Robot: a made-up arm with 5 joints.
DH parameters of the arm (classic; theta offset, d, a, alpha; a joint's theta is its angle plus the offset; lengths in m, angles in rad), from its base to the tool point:
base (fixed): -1.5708 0.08 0 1.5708
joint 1: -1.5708 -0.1 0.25 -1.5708
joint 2: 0 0.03 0.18 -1.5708
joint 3: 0 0.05 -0.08 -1.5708
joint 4: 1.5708 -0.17 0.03 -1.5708
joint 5: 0.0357 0 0.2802 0
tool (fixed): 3.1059 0.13 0 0
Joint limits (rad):
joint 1: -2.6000..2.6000
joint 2: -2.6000..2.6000
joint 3: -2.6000..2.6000
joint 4: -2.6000..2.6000
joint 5: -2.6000..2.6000
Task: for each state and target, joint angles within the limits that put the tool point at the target. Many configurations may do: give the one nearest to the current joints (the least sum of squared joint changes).
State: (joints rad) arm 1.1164 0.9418 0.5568 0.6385 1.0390
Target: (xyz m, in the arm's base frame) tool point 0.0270 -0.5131 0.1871
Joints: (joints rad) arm 0.7017 0.9342 0.1841 0.6500 0.8114
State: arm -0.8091 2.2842 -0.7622 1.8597 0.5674
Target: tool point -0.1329 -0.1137 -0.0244
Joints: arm -0.9262 1.7328 -0.5830 2.1610 0.4572
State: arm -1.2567 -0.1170 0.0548 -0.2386 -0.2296
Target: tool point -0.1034 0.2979 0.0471
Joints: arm -1.4520 0.0990 -0.0669 -0.2333 -0.7931
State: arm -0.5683 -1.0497 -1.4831 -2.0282 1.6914
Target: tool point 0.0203 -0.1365 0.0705
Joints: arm -0.0804 -0.0914 -1.1249 -2.0802 1.9371
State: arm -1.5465 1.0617 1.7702 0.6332 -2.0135
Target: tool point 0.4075 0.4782 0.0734
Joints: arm -1.9504 0.2798 2.2385 0.1883 -2.4079
